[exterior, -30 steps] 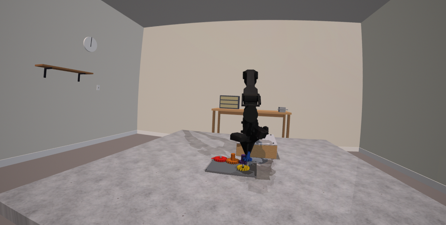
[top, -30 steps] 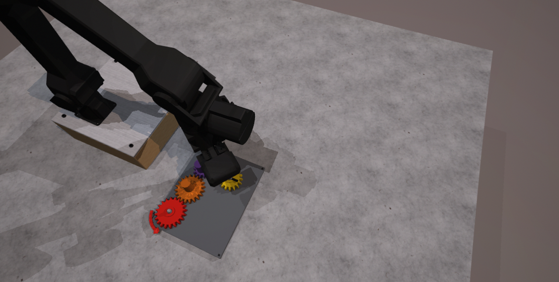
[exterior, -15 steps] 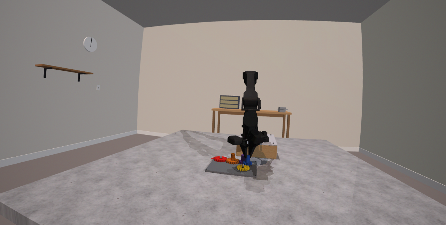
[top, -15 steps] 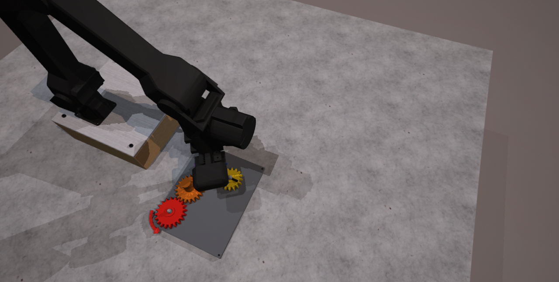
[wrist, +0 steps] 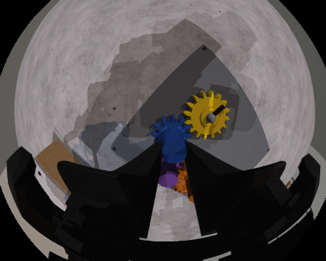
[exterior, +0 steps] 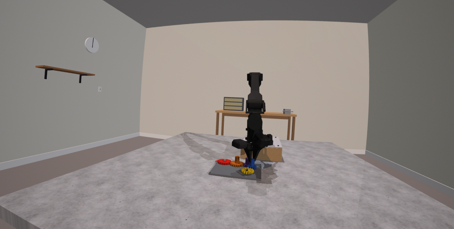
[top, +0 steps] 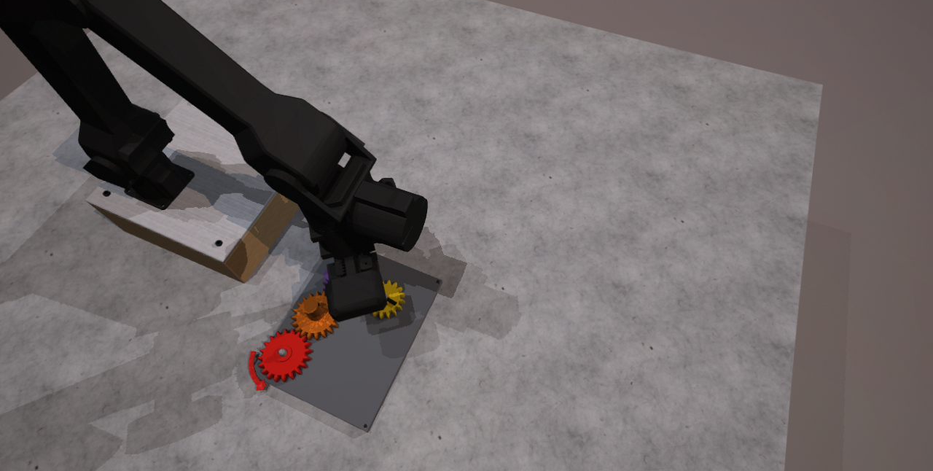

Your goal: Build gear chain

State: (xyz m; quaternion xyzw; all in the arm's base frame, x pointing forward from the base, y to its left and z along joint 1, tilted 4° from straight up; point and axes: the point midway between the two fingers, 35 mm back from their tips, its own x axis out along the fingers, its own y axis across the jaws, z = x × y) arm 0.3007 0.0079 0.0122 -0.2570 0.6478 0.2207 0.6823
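Right now my gripper tip is 1 cm above the blue gear. The rest, counted from my gripper tip: yellow gear 4 cm ahead, 2 cm to the right, 2 cm below; orange gear 7 cm to the right, 3 cm behind, 2 cm below; purple gear 3 cm behind, 2 cm to the right, 2 cm below.
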